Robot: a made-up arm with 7 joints. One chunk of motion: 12 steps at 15 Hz.
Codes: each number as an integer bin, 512 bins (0 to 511) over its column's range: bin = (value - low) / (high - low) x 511, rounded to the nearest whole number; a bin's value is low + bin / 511 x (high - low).
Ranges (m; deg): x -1.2..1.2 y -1.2..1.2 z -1.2..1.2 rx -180..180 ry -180..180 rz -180..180
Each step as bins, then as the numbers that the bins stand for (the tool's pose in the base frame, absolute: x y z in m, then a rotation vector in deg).
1 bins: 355 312 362 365 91 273
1 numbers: 0.4673 0.2654 0.5002 77.14 -115.89 12.33
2 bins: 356 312 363 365 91 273
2 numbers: 0.4720 0.2654 0.5049 77.14 -115.89 12.33
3 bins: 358 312 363 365 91 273
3 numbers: 0.4814 0.2654 0.5049 77.14 -115.89 12.33
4 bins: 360 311 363 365 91 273
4 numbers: 0.4908 0.2607 0.5049 77.14 -115.89 12.33
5 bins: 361 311 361 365 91 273
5 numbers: 0.4955 0.2607 0.4955 77.14 -115.89 12.33
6 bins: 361 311 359 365 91 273
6 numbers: 0.4955 0.2607 0.4861 77.14 -115.89 12.33
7 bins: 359 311 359 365 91 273
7 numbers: 0.4861 0.2607 0.4861 77.14 -115.89 12.33
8 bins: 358 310 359 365 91 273
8 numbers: 0.4814 0.2560 0.4861 77.14 -115.89 12.33
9 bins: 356 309 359 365 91 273
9 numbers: 0.4720 0.2513 0.4861 77.14 -115.89 12.33
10 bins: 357 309 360 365 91 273
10 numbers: 0.4767 0.2513 0.4908 77.14 -115.89 12.33
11 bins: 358 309 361 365 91 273
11 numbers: 0.4814 0.2513 0.4955 77.14 -115.89 12.33
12 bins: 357 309 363 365 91 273
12 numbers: 0.4767 0.2513 0.5049 77.14 -115.89 12.33
